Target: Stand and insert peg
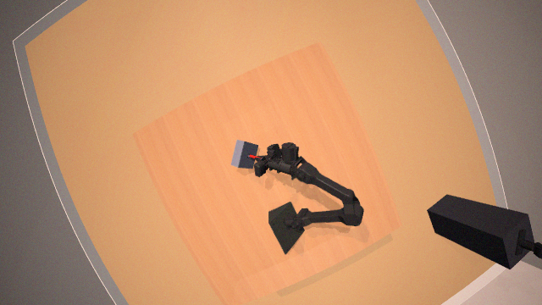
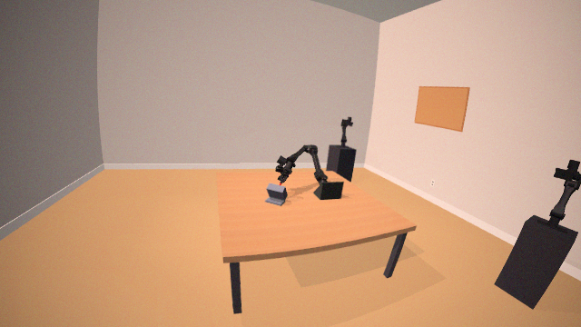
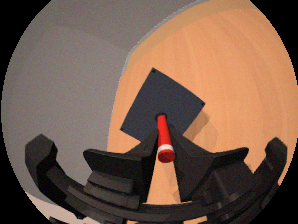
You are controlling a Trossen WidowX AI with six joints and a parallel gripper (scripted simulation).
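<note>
The red peg lies 10 mm to the right of my gripper tip, 10 mm behind it and 10 mm above it. From my gripper tip the other things lie so: sloped panel 50 mm to the left, 40 mm below, 40 mm ahead.
</note>
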